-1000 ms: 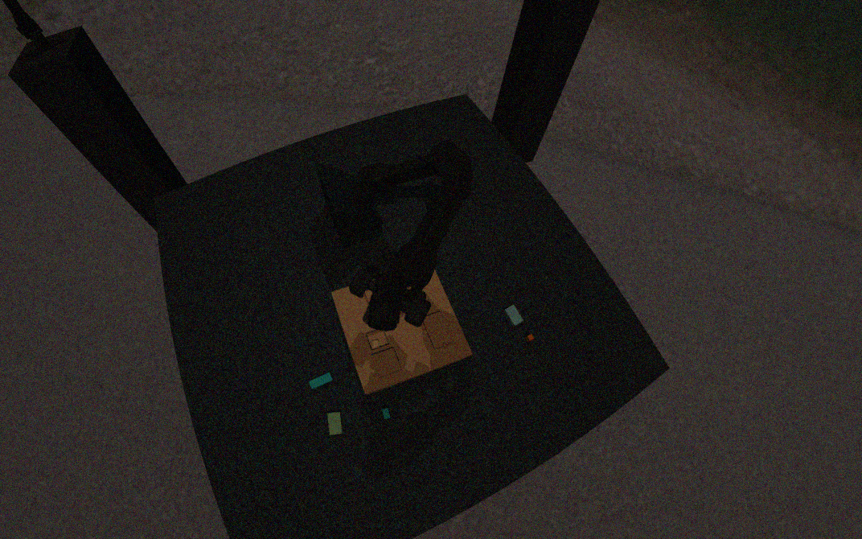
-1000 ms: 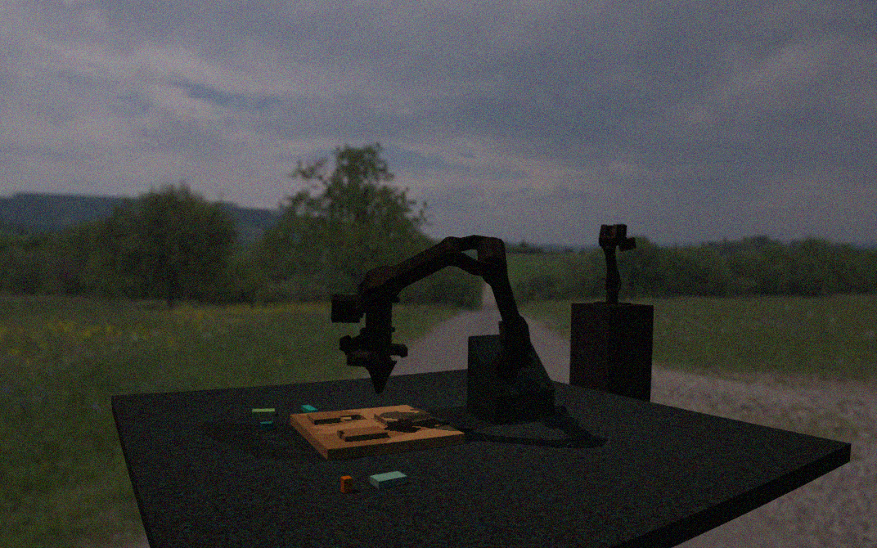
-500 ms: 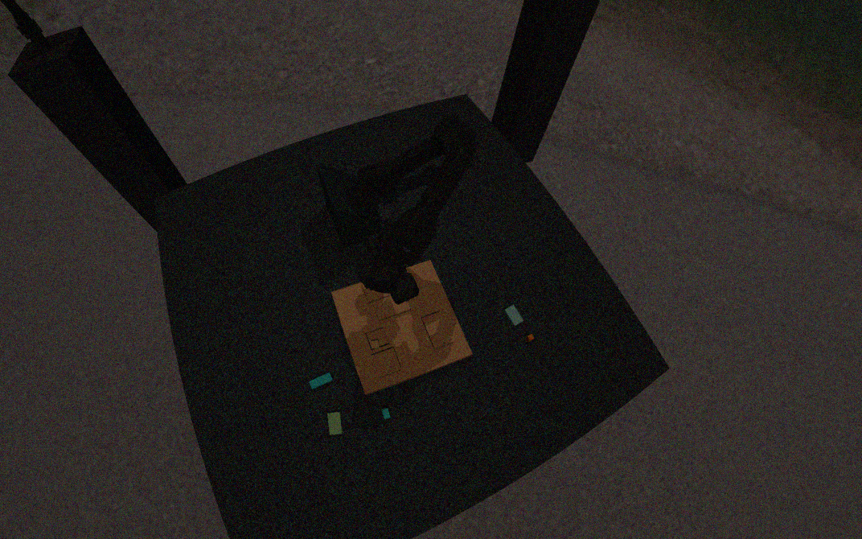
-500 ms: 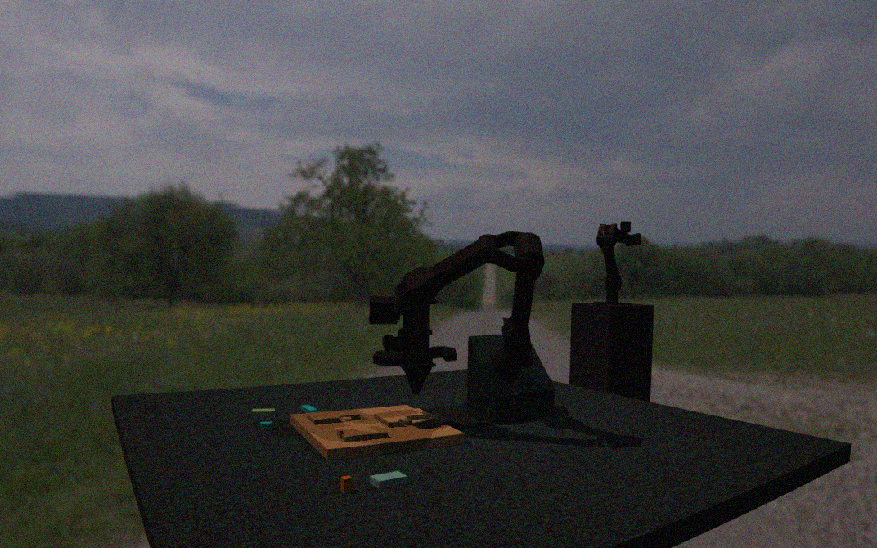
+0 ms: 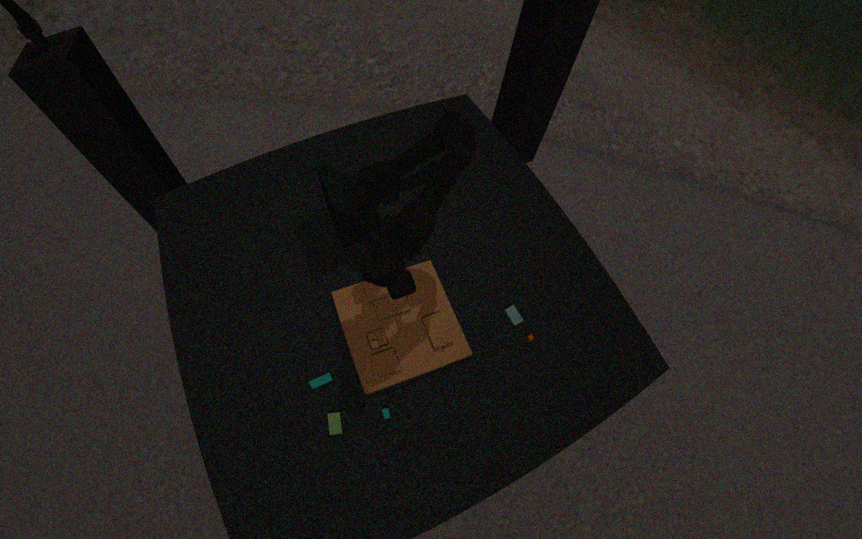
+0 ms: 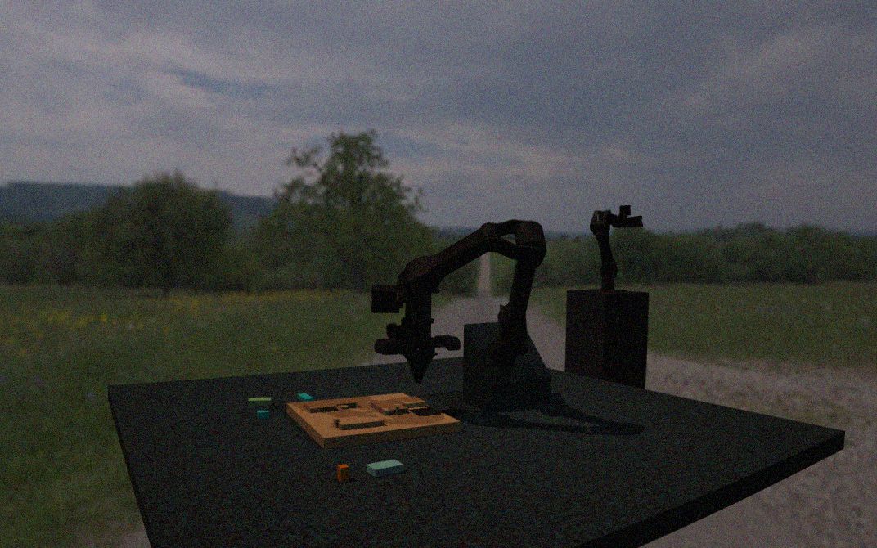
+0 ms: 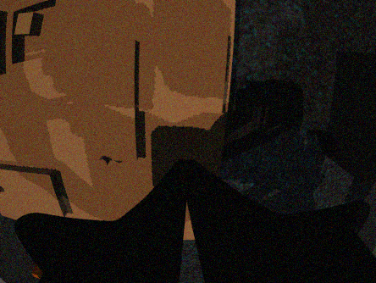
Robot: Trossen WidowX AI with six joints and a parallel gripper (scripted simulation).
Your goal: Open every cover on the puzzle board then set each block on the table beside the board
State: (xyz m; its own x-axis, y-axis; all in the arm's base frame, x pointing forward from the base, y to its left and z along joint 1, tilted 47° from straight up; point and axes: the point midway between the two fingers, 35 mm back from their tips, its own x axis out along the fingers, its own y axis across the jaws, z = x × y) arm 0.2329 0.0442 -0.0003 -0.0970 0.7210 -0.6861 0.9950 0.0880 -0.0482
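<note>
The tan puzzle board is 10 cm ahead of my gripper tip, 6 cm below it and 2 cm to the right of it. The rest, counted from my gripper tip: pale teal block (29 cm to the left, 19 cm ahead, 8 cm below); then green block (31 cm ahead, 25 cm to the right, 8 cm below); then small teal block (32 cm ahead, 12 cm to the right, 7 cm below).
</note>
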